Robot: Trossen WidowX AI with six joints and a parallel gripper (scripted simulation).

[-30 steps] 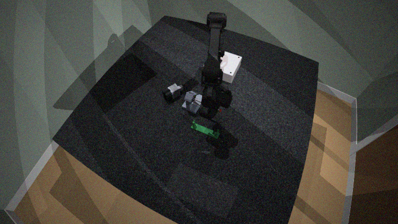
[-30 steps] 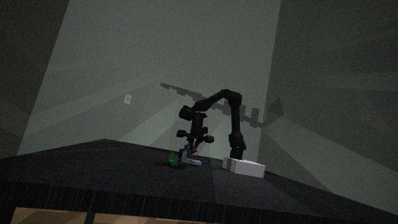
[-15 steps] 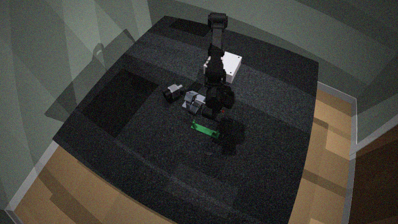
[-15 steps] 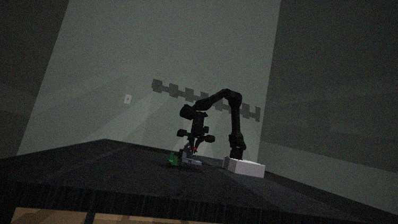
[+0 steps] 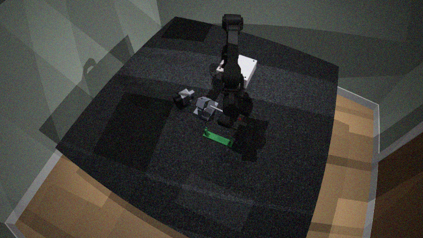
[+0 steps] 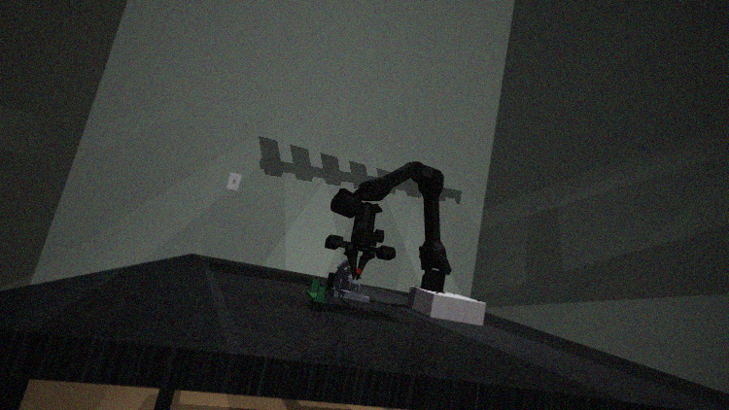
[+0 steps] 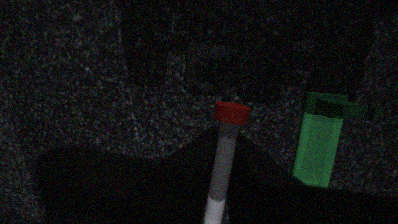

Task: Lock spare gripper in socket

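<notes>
My gripper tip is 9 cm short of the green pad, 4 cm to the left of it and 4 cm above it. Round my gripper tip: socket 1 cm behind, 17 cm to the right, 1 cm below; spare gripper 3 cm behind, 29 cm to the right, 4 cm below.
</notes>
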